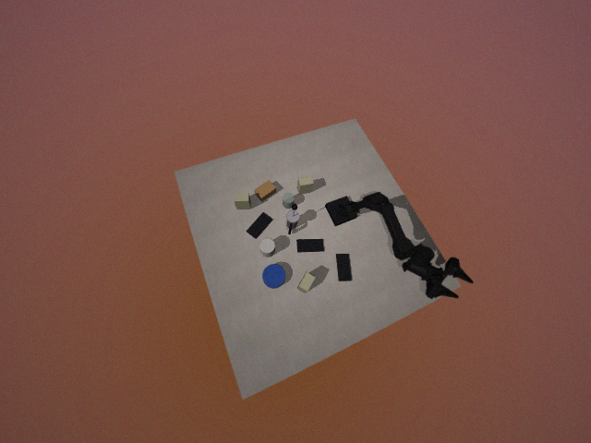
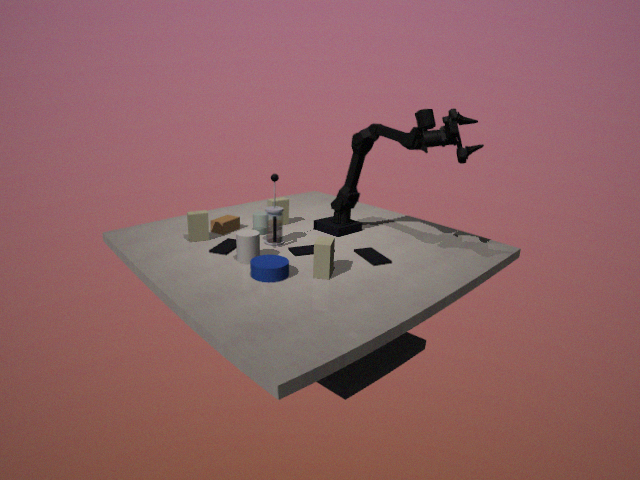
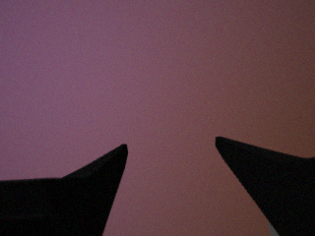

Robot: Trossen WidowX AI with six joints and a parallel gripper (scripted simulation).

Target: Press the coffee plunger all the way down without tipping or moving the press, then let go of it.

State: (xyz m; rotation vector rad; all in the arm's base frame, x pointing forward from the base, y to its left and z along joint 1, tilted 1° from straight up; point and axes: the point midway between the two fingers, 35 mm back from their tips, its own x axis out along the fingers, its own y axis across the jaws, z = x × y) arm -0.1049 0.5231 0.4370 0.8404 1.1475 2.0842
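Right now the coffee press is 57 cm to the right of my gripper tip, 45 cm ahead of it and 35 cm below it. Round my gripper tip: white cylinder 61 cm ahead, 48 cm to the right, 43 cm below; blue disc 62 cm ahead, 45 cm below, 33 cm to the right; pale green cylinder 72 cm to the right, 44 cm below, 42 cm ahead.
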